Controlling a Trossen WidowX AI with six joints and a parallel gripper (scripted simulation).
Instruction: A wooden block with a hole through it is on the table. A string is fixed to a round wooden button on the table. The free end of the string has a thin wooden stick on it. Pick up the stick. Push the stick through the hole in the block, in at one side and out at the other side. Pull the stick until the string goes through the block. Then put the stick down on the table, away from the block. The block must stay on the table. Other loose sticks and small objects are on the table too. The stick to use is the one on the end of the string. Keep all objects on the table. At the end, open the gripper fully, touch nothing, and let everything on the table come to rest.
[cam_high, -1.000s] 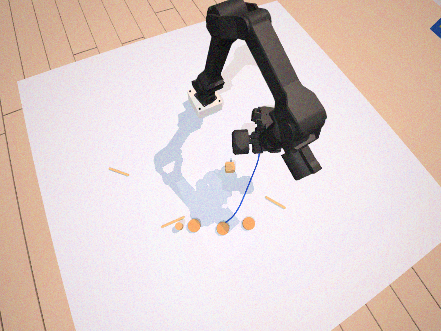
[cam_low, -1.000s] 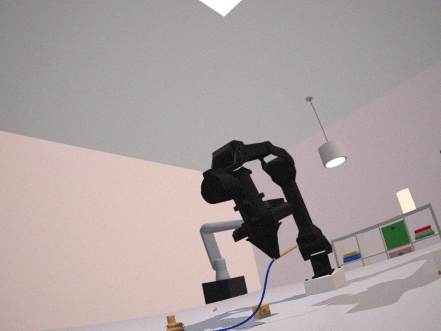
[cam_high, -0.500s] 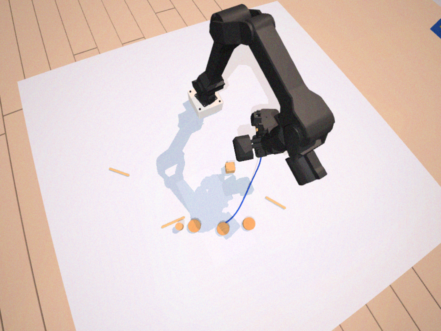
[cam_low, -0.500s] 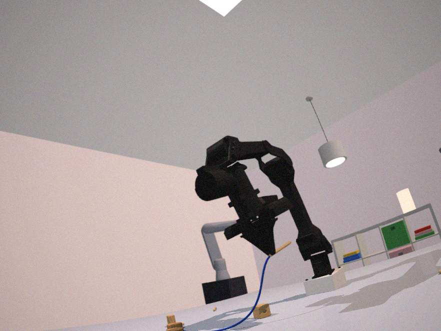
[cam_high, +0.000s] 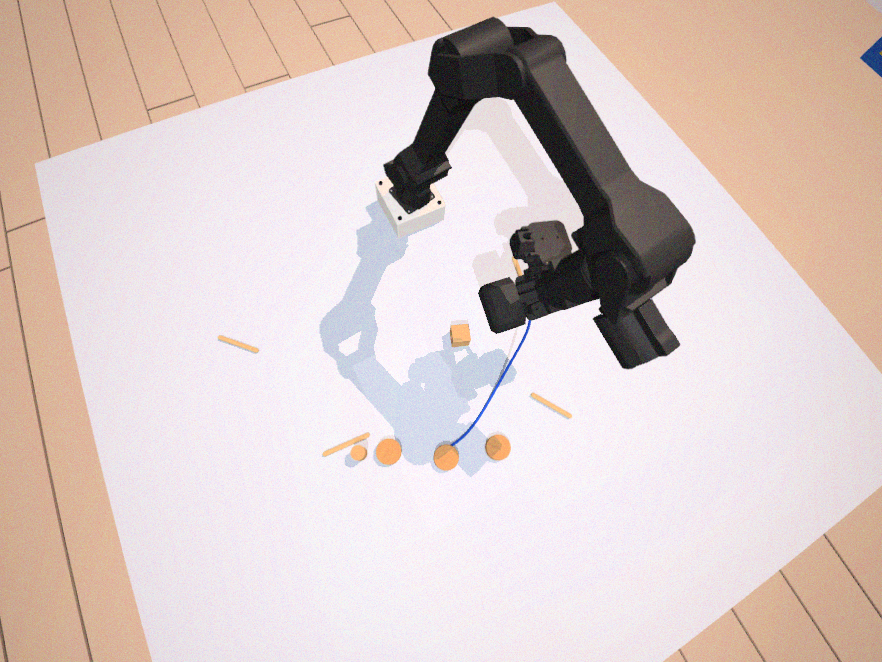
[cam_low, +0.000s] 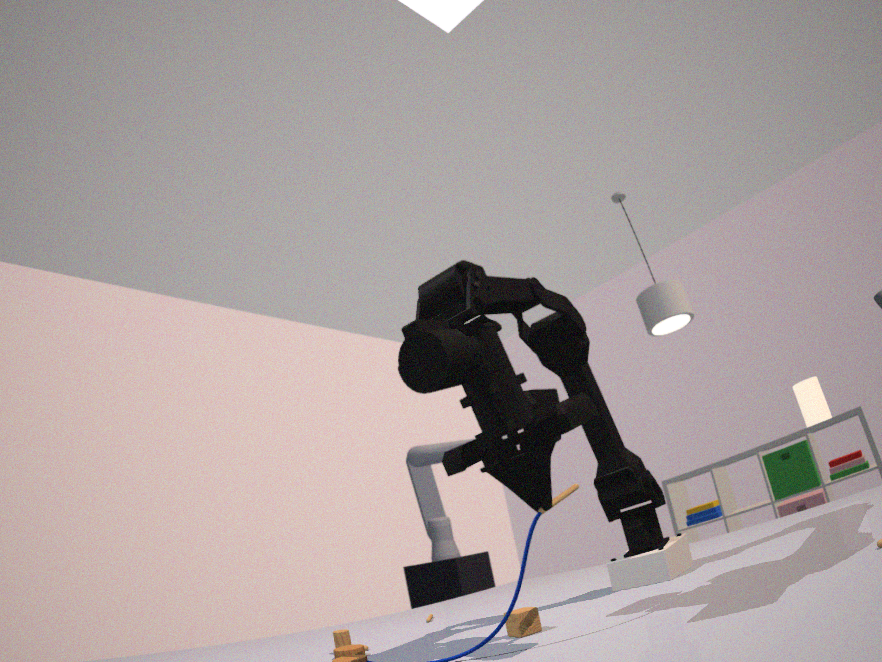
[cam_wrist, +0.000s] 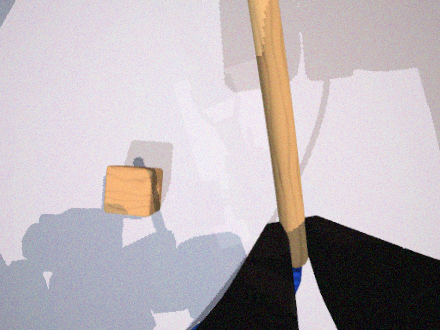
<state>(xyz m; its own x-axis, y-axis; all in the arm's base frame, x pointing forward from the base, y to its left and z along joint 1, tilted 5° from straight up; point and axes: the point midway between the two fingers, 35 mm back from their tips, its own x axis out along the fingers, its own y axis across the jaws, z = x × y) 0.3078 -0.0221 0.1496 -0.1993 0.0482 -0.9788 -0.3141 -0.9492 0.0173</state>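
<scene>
Right now my gripper tip is 10 mm below the thin stick and 10 mm past it. Round my gripper tip: round wooden button: 230 mm to the right, 130 mm below, 100 mm ahead; then wooden block: 130 mm below, 80 mm to the right, 40 mm behind.
</scene>
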